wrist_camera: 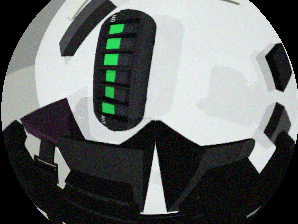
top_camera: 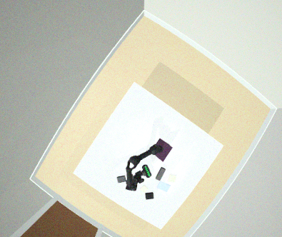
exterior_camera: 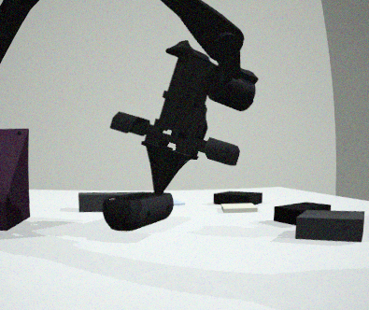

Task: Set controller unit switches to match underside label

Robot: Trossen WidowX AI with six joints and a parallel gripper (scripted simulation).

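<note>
Now: gripper tip 10 cm past the grey block, 21 cm to the right of it and 4 cm above it. Also, from my gripper tip: black block: 25 cm ahead, 3 cm to the left, 4 cm below; cream plate: 17 cm ahead, 19 cm to the left, 5 cm below; light blue piece: 35 cm to the left, 5 cm below.
</note>
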